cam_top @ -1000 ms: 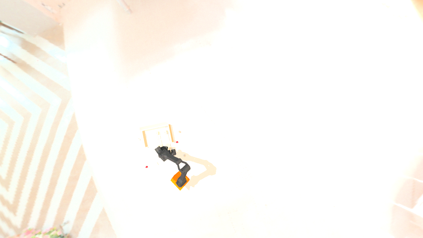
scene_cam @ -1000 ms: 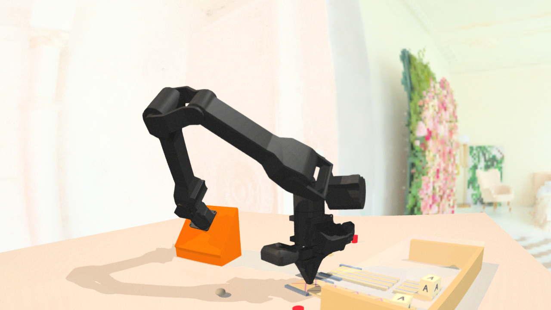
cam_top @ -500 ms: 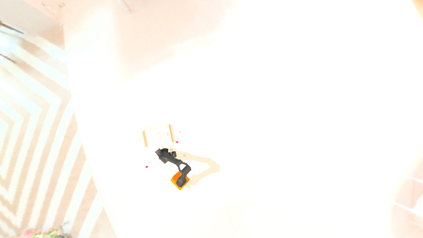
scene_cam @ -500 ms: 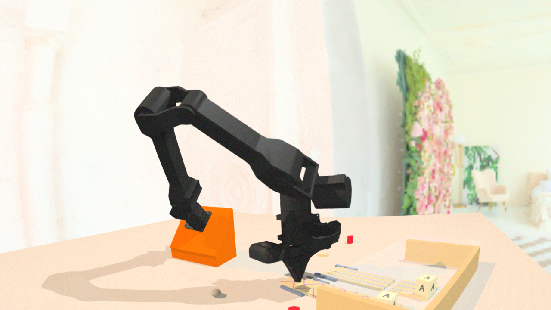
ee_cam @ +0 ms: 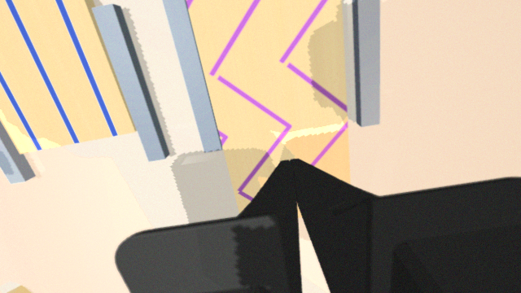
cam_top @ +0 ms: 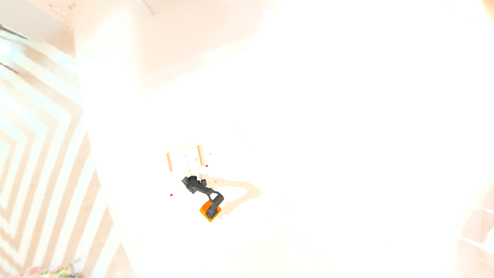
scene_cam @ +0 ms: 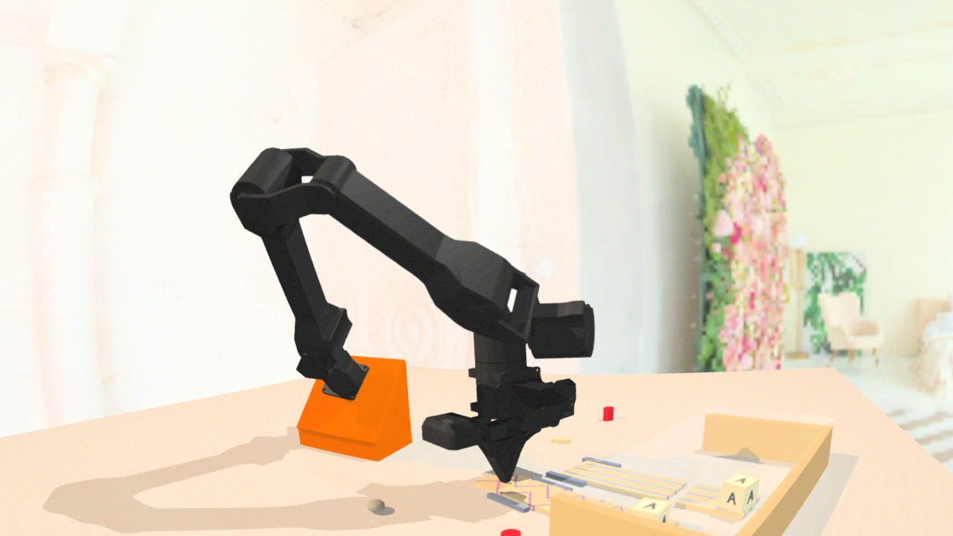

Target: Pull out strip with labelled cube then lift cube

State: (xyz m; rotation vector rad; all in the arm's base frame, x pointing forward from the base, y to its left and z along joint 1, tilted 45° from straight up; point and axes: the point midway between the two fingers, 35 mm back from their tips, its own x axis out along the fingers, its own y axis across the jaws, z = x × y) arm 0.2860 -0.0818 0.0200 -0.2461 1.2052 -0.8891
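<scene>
Right now my gripper tip is 9 cm short of the strip and 5 cm to the left of it.
</scene>
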